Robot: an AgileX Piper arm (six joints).
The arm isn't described. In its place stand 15 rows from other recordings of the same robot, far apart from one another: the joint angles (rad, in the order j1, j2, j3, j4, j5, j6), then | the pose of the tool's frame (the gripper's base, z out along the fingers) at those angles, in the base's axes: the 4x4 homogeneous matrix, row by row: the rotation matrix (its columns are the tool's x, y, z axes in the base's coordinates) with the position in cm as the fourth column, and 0 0 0 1 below.
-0.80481, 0.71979, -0.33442, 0.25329, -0.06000, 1.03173 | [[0.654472, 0.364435, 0.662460, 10.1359], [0.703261, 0.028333, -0.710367, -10.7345], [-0.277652, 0.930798, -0.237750, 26.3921], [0, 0, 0, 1]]
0.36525, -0.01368, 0.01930, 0.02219, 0.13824, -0.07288 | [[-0.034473, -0.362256, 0.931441, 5.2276], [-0.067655, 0.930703, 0.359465, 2.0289], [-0.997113, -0.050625, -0.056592, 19.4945], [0, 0, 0, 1]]
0.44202, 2.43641, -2.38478, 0.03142, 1.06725, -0.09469 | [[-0.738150, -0.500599, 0.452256, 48.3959], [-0.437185, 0.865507, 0.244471, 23.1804], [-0.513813, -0.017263, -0.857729, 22.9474], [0, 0, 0, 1]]
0.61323, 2.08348, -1.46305, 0.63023, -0.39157, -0.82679 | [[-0.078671, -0.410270, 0.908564, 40.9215], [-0.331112, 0.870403, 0.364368, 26.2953], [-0.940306, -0.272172, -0.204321, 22.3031], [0, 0, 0, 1]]
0.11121, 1.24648, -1.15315, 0.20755, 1.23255, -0.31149 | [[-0.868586, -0.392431, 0.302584, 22.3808], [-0.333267, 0.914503, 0.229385, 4.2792], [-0.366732, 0.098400, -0.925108, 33.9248], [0, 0, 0, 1]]
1.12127, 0.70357, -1.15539, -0.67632, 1.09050, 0.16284 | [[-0.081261, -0.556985, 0.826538, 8.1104], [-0.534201, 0.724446, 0.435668, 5.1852], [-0.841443, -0.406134, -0.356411, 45.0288], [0, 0, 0, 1]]
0.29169, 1.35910, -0.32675, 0.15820, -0.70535, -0.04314 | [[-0.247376, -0.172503, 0.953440, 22.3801], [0.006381, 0.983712, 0.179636, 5.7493], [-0.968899, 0.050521, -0.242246, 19.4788], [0, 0, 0, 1]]
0.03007, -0.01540, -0.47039, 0.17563, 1.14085, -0.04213 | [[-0.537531, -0.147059, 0.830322, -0.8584], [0.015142, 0.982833, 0.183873, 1.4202], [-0.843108, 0.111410, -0.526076, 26.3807], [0, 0, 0, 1]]
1.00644, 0.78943, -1.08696, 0.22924, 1.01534, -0.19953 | [[-0.238942, -0.934344, 0.264403, 5.2250], [-0.518743, 0.353004, 0.778649, 11.5388], [-0.820861, 0.048894, -0.569032, 41.3392], [0, 0, 0, 1]]
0.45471, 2.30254, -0.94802, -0.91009, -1.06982, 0.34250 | [[-0.177183, -0.941629, 0.286254, 30.7548], [-0.254797, 0.324828, 0.910805, 22.0502], [-0.950623, 0.088443, -0.297478, 4.7516], [0, 0, 0, 1]]
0.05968, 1.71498, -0.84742, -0.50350, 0.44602, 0.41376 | [[-0.921783, -0.022369, 0.387060, 30.7195], [-0.101561, 0.977404, -0.185382, -0.0619], [-0.374167, -0.210192, -0.903227, 15.3942], [0, 0, 0, 1]]
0.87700, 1.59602, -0.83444, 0.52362, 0.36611, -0.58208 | [[-0.462621, -0.862536, 0.204972, 18.1915], [-0.690866, 0.495629, 0.526361, 24.4190], [-0.555596, 0.101897, -0.825185, 18.9847], [0, 0, 0, 1]]
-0.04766, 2.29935, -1.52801, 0.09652, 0.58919, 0.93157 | [[-0.479109, 0.825998, 0.296954, 45.1591], [0.870435, 0.490701, 0.039449, -1.6660], [-0.113131, 0.277379, -0.954077, 7.9741], [0, 0, 0, 1]]
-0.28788, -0.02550, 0.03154, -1.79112, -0.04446, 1.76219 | [[0.061358, 0.244064, 0.967816, 5.4365], [-0.048527, 0.969226, -0.241343, -1.1982], [-0.996935, -0.032157, 0.071313, 20.3134], [0, 0, 0, 1]]
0.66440, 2.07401, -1.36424, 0.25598, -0.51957, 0.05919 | [[-0.231527, -0.467381, 0.853200, 38.1960], [0.170036, 0.844088, 0.508531, 28.4612], [-0.957853, 0.262813, -0.115957, 21.2862], [0, 0, 0, 1]]
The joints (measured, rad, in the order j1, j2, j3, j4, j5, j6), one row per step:
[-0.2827, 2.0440, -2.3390, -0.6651, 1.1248, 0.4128]
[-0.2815, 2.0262, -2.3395, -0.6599, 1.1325, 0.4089]
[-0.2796, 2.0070, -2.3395, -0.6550, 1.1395, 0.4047]
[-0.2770, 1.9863, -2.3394, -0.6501, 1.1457, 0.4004]
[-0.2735, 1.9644, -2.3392, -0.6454, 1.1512, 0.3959]
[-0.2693, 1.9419, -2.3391, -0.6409, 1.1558, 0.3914]
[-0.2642, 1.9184, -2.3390, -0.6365, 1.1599, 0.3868]
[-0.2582, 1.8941, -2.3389, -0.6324, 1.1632, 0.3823]
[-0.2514, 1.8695, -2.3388, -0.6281, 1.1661, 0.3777]
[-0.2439, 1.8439, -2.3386, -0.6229, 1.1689, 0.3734]
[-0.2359, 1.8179, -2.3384, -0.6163, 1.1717, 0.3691]
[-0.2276, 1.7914, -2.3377, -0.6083, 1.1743, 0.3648]
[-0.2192, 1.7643, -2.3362, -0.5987, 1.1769, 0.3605]
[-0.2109, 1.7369, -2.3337, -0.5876, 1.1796, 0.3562]
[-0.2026, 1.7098, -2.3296, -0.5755, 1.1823, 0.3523]
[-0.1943, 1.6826, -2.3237, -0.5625, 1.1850, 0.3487]
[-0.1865, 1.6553, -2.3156, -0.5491, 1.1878, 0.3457]
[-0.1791, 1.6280, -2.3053, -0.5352, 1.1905, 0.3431]
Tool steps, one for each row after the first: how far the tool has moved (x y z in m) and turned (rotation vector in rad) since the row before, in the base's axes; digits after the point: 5 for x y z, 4 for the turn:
[-0.00540, 0.00228, 0.00736, 0.0011, -0.0108, 0.0007]
[-0.00575, 0.00269, 0.00778, 0.0001, -0.0118, 0.0020]
[-0.00619, 0.00312, 0.00831, -0.0007, -0.0136, 0.0033]
[-0.00655, 0.00359, 0.00870, -0.0015, -0.0150, 0.0047]
[-0.00678, 0.00391, 0.00887, -0.0023, -0.0162, 0.0059]
[-0.00716, 0.00434, 0.00913, -0.0029, -0.0174, 0.0071]
[-0.00750, 0.00471, 0.00932, -0.0037, -0.0188, 0.0083]
[-0.00771, 0.00500, 0.00924, -0.0038, -0.0193, 0.0095]
[-0.00819, 0.00533, 0.00933, -0.0031, -0.0207, 0.0107]
[-0.00849, 0.00555, 0.00918, -0.0020, -0.0214, 0.0121]
[-0.00879, 0.00568, 0.00893, -0.0009, -0.0218, 0.0134]
[-0.00913, 0.00574, 0.00861, 0.0004, -0.0218, 0.0146]
[-0.00933, 0.00568, 0.00812, 0.0018, -0.0213, 0.0156]
[-0.00919, 0.00555, 0.00731, 0.0032, -0.0198, 0.0163]
[-0.00916, 0.00545, 0.00661, 0.0043, -0.0184, 0.0170]
[-0.00911, 0.00515, 0.00583, 0.0054, -0.0167, 0.0167]
[-0.00895, 0.00489, 0.00505, 0.0064, -0.0148, 0.0168]

